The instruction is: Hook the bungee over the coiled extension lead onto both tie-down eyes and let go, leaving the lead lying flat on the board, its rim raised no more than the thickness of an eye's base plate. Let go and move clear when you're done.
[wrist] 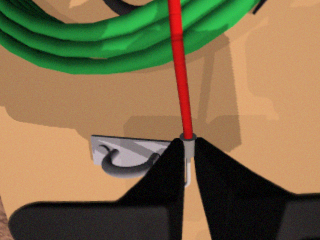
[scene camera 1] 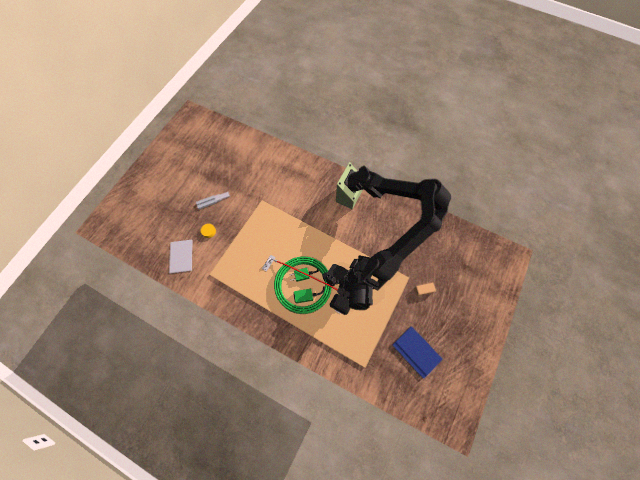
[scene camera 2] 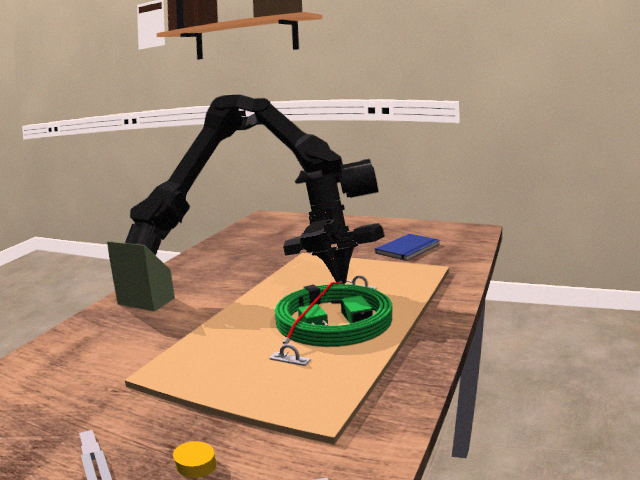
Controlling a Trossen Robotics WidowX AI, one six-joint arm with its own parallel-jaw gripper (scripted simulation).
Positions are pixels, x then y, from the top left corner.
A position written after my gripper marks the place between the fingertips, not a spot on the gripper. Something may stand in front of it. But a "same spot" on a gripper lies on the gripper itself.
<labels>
my gripper: wrist; scene camera 1 343, 294; scene camera 2
same spot on my gripper: (scene camera 2: 337, 260) = (wrist: 178, 189)
</labels>
